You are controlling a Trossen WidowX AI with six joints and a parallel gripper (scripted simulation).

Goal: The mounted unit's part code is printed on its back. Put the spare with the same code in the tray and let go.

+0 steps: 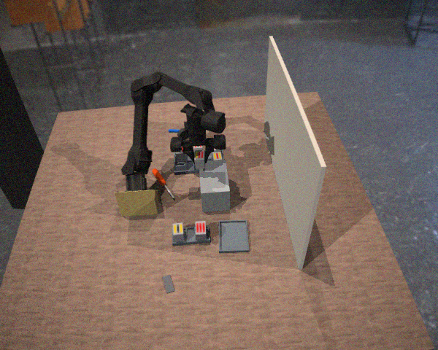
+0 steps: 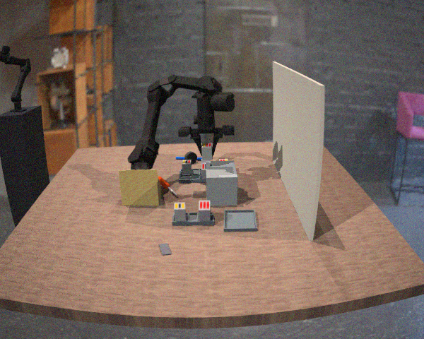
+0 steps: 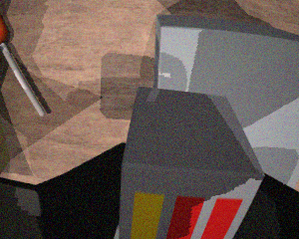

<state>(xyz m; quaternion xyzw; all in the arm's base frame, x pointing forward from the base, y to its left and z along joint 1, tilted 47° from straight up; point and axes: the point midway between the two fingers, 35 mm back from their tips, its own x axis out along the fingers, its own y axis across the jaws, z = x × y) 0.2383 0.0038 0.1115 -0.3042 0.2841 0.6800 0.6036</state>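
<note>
My gripper tip is now 120 mm short of the grey tray, 220 mm to the left of it and 130 mm above it. Also, from my gripper tip: mounted grey unit (50 mm ahead, 20 mm to the right, 80 mm below); then rack (20 mm behind, 220 mm to the right, 130 mm below); then grey spare (30 mm above).
</note>
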